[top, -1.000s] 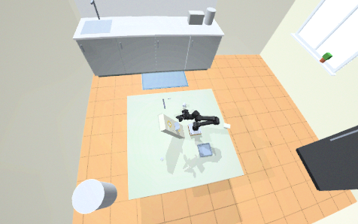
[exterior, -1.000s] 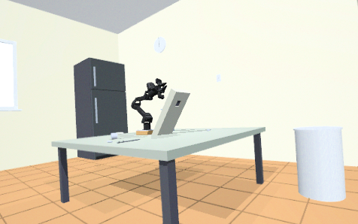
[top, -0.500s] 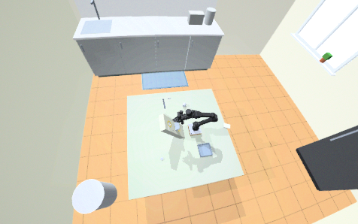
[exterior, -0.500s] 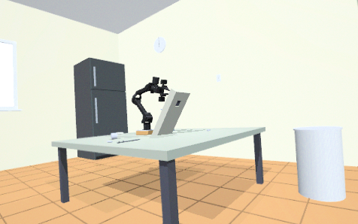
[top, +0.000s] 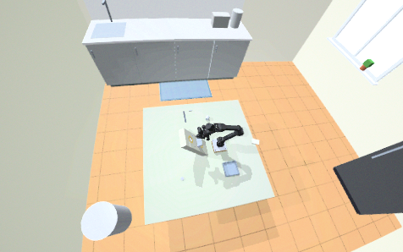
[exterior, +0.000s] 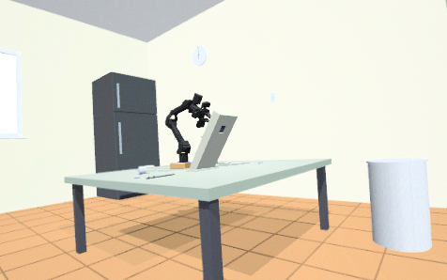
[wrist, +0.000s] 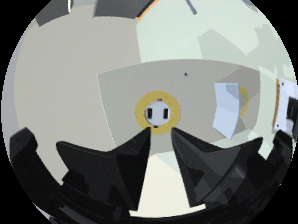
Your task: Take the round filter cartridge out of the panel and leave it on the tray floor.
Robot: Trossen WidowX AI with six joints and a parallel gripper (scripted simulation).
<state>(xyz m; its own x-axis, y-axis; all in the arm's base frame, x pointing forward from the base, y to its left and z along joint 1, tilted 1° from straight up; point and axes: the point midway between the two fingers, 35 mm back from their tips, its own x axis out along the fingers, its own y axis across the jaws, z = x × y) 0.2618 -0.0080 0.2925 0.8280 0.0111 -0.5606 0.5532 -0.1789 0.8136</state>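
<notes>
Right now the round filter cartridge is 6 cm ahead of my gripper tip and 4 cm below it. Also, from my gripper tip: grey-blue tray: 35 cm behind, 30 cm below, 28 cm to the left; white block: 75 cm behind, 30 cm below, 2 cm to the left.
</notes>
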